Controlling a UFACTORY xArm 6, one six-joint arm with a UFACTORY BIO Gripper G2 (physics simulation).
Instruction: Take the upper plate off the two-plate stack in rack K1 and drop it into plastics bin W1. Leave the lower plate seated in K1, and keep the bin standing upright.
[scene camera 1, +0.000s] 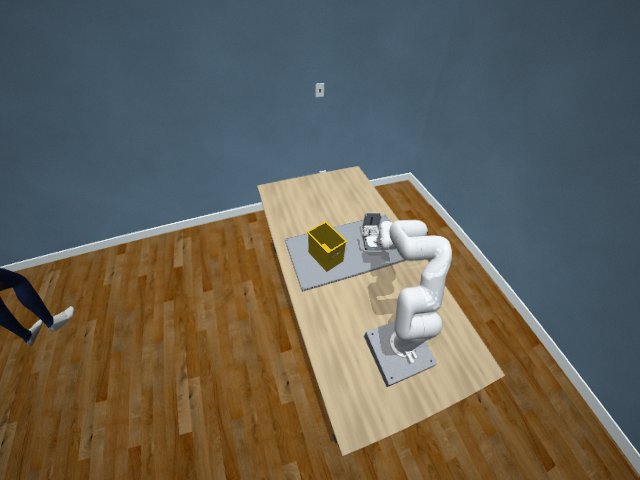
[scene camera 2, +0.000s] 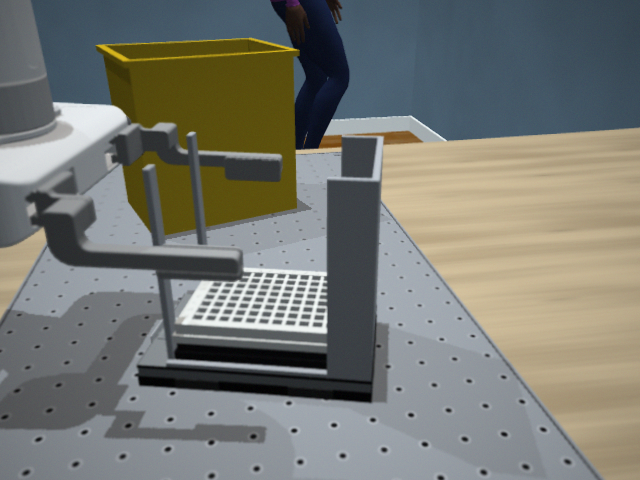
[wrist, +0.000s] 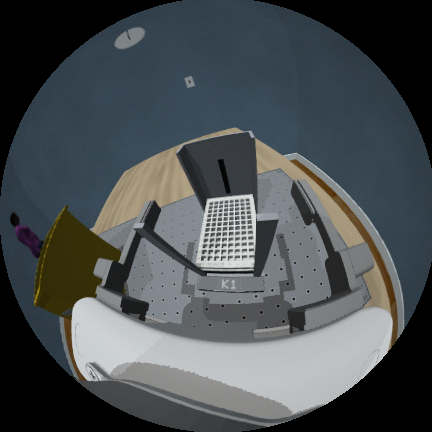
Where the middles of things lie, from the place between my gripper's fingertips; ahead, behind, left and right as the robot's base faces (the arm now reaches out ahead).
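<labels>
The yellow plastics bin W1 (scene camera 2: 237, 94) is 31 cm to the left of my hand, 3 cm behind it and 3 cm below it. Going by their middles, the yellow plastics bin W1 is the farthest from my hand of the things named here. I see the black plate (scene camera 2: 310, 360) too, 1 cm ahead of my hand and 9 cm below it. As for the white plate (scene camera 2: 272, 309), my hand is 1 cm short of it and 8 cm above it.
</labels>
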